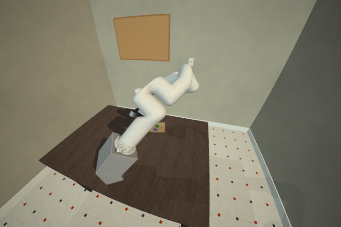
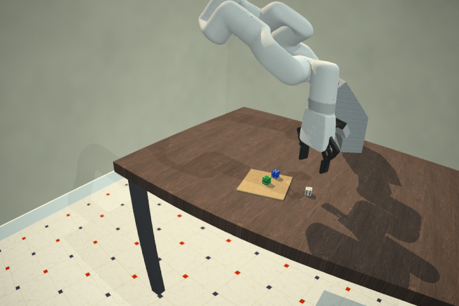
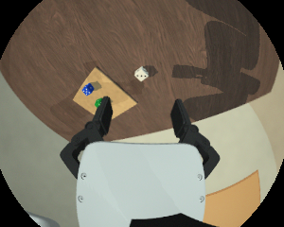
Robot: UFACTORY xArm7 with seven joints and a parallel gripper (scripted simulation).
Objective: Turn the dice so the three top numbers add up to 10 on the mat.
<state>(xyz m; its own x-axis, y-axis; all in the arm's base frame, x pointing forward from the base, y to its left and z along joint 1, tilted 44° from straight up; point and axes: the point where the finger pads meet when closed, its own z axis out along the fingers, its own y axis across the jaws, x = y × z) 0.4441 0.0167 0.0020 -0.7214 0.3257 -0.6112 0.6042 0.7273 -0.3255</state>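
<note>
My gripper is now 100 mm above the white die. Round my hand: green die (10 mm behind, 130 mm to the right, 90 mm below); tan mat (10 mm behind, 130 mm to the right, 110 mm below); blue die (60 mm behind, 120 mm to the right, 90 mm below).
</note>
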